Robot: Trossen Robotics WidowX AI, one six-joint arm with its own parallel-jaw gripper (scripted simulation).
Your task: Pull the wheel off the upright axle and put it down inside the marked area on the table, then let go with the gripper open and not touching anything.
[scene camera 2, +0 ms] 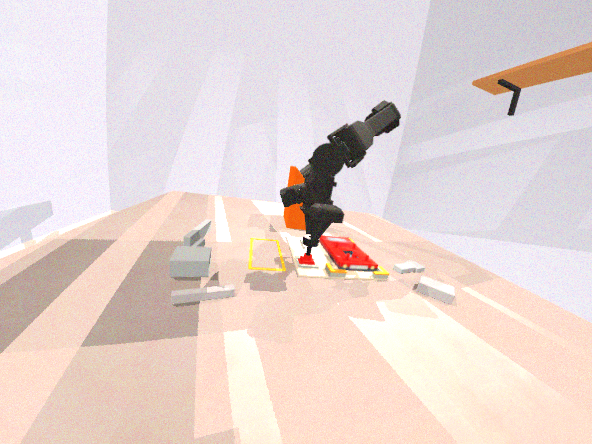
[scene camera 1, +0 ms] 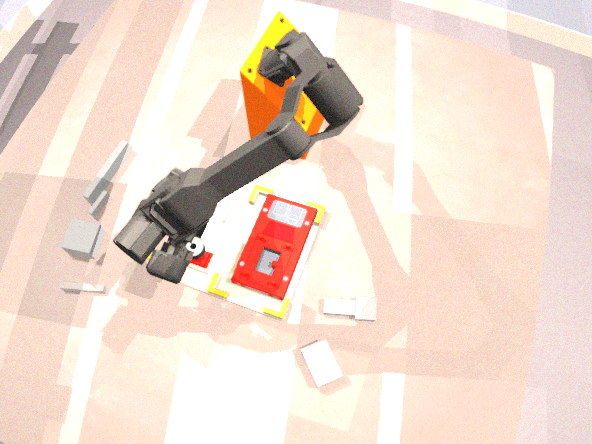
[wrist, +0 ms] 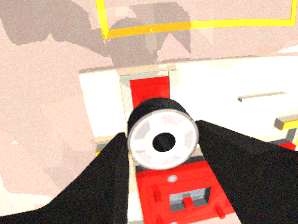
Labels:
my gripper: holds a wheel (wrist: 159,114)

